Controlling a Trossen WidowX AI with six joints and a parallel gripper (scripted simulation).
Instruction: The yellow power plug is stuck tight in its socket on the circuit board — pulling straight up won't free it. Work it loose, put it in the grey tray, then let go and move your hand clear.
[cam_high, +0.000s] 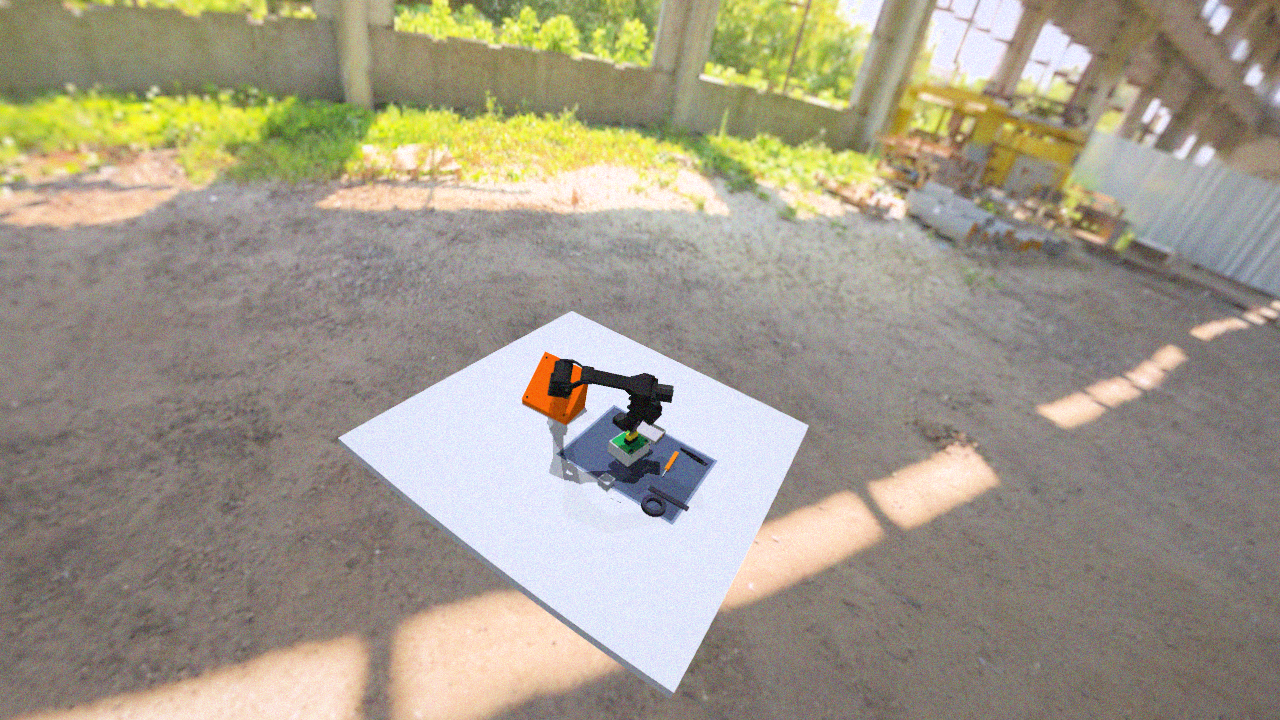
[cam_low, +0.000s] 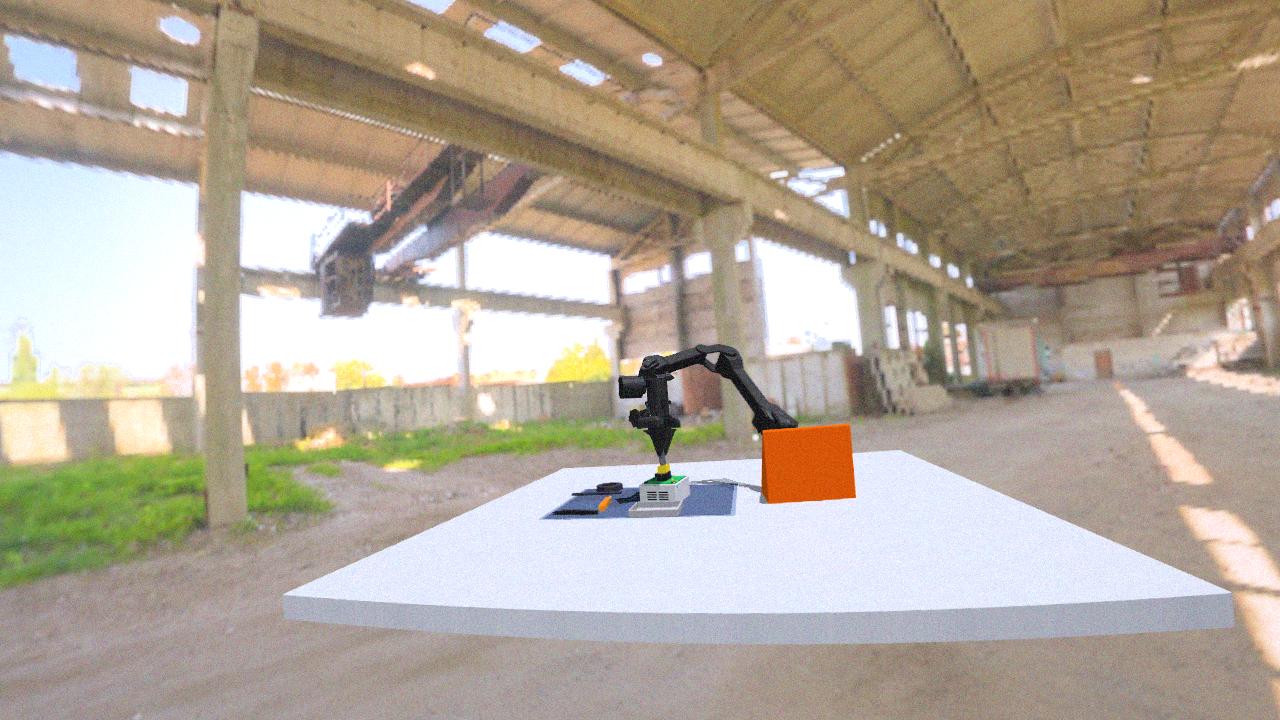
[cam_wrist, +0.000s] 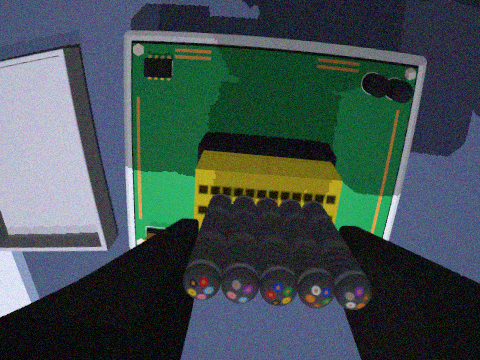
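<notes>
The yellow power plug lies 3 cm below my gripper tip. Round my gripper tip: dark mat 5 cm ahead, 12 cm below; black rod 21 cm ahead, 12 cm to the right, 11 cm below.
</notes>
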